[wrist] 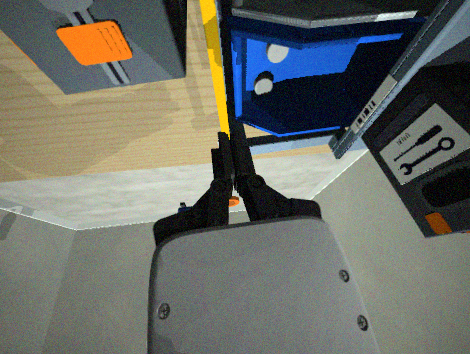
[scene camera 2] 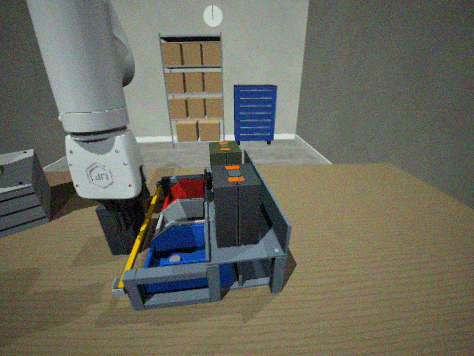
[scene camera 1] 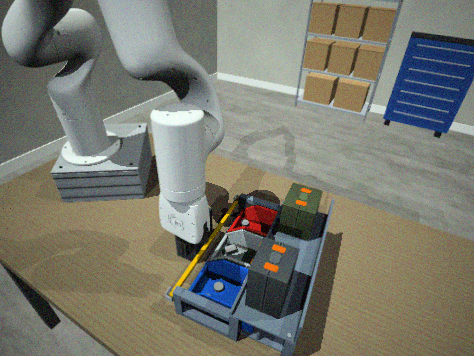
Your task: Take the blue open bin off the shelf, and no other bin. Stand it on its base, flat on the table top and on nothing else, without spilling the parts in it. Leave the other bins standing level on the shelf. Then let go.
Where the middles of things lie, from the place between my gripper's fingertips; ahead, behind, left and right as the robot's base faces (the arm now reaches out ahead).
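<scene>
The blue open bin point(scene camera 2: 188, 241) is 9 cm ahead of my hand, 9 cm below it and 2 cm to the left of it; going by their middles, the blue open bin is the nearest to my hand of the things named here. The grey open bin point(scene camera 1: 247, 243) is 13 cm to the left of my hand, 7 cm ahead of it and 9 cm below it. As for the red open bin point(scene camera 1: 260, 218), it is 24 cm to the left of my hand, 5 cm ahead of it and 9 cm below it, and going by their middles, the red open bin is the farthest from my hand of the things named here.
</scene>
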